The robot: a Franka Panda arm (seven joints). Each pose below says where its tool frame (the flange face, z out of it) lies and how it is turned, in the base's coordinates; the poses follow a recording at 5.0 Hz.
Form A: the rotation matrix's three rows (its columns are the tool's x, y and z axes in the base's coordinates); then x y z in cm. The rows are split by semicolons.
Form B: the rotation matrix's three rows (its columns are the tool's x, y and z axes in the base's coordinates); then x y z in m. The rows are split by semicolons. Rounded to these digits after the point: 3 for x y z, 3 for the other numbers.
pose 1, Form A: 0.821 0.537 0.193; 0.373 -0.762 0.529; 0.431 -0.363 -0.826; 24.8 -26.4 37.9
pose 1, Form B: 0.821 0.537 0.193; 0.373 -0.762 0.529; 0.431 -0.363 -0.826; 0.248 -0.264 0.379
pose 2, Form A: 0.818 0.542 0.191; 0.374 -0.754 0.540; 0.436 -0.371 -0.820; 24.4 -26.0 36.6
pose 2, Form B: 0.818 0.542 0.191; 0.374 -0.754 0.540; 0.436 -0.371 -0.820; 0.244 -0.260 0.366
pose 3, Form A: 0.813 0.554 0.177; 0.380 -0.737 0.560; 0.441 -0.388 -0.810; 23.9 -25.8 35.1
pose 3, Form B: 0.813 0.554 0.177; 0.380 -0.737 0.560; 0.441 -0.388 -0.810; 0.239 -0.258 0.351
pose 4, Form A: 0.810 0.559 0.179; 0.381 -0.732 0.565; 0.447 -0.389 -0.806; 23.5 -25.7 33.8
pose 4, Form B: 0.810 0.559 0.179; 0.381 -0.732 0.565; 0.447 -0.389 -0.806; 0.235 -0.257 0.338
